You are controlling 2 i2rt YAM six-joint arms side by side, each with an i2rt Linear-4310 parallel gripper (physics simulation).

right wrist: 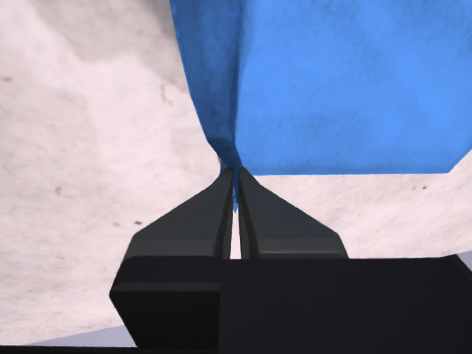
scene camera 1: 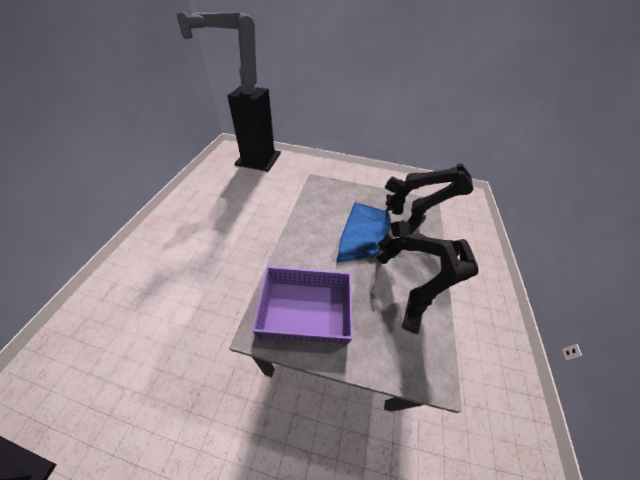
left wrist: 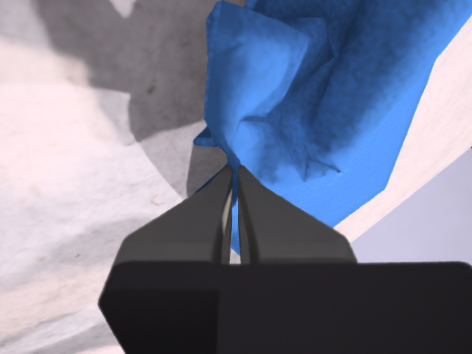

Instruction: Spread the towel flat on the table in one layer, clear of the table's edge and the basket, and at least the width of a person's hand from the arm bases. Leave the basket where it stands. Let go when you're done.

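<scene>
The blue towel (scene camera 1: 363,230) (left wrist: 350,115) (right wrist: 340,90) lies partly on the table (scene camera 1: 413,361), between the basket and the arms. Its far-left side is fairly smooth; near the left gripper it is bunched into folds. My left gripper (scene camera 1: 381,254) (left wrist: 235,176) is shut on the towel at its lower right part. My right gripper (scene camera 1: 391,209) (right wrist: 235,177) is shut on the towel at its upper right corner; a narrow fold runs from these fingertips in the right wrist view. The purple basket (scene camera 1: 305,338) stands upright and empty on the table, apart from the towel.
The two arm bases stand on the right part of the table; the lower base (scene camera 1: 412,320) is nearer the front edge. A grey arm on a black pedestal (scene camera 1: 252,126) stands on the floor beyond the table. The left table edge runs close beside the basket.
</scene>
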